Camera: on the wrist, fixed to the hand. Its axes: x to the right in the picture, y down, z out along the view.
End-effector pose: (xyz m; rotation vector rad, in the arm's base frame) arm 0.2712 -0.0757 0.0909 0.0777 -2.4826 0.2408
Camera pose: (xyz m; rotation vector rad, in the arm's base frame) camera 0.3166 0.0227 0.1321 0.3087 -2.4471 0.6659
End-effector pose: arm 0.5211 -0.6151 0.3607 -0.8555 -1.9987 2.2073
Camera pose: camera 0.5909 -0.5628 0.2843 -0.6987 -1.5411 2.4598
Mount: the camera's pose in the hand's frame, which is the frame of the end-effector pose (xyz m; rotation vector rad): -0.0110 0.0851 -0.0780 0.3614 -0.0432 -0.0589
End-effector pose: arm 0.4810 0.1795 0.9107 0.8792 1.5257 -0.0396
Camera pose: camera 0.4602 0.2740 0.9747 1.1097 1.5281 -0.3848
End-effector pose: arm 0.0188 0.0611 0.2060 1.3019 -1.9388 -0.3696
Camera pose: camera 0.0208 0.1211 0.3052 1.5928 -2.0723 -0.0756
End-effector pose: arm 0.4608 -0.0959 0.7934 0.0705 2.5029 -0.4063
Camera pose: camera 0.4387 0.0093 0.8370 0.1291 2.3655 -0.8712
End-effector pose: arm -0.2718 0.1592 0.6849 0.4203 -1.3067 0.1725
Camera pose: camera -0.2350 0.2688 0.6761 0.7722 -1.3058 0.3542
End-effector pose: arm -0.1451 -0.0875 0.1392 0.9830 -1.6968 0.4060
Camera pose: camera -0.1611 0.0218 0.1745 1.3078 -1.6607 0.6724
